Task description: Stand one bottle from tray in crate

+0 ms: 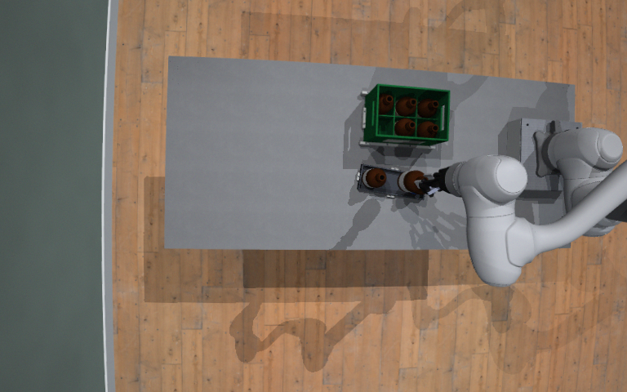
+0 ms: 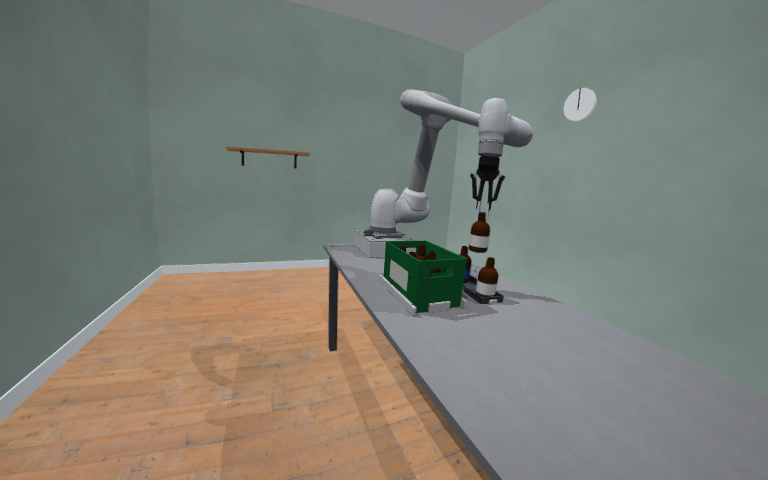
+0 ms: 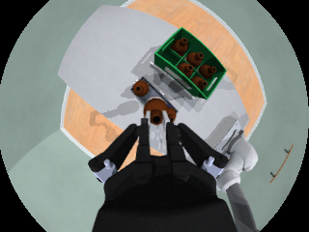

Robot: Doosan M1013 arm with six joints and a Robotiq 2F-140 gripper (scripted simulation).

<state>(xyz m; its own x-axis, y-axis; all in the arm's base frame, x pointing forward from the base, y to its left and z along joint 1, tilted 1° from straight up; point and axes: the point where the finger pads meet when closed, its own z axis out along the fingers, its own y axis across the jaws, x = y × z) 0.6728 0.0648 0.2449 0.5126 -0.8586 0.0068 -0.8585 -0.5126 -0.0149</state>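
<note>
The brown bottle is 90 mm below my hand. The rest, counted from my hand: green crate: 250 mm below, 240 mm to the right, 40 mm behind; then dark tray: 320 mm below.
</note>
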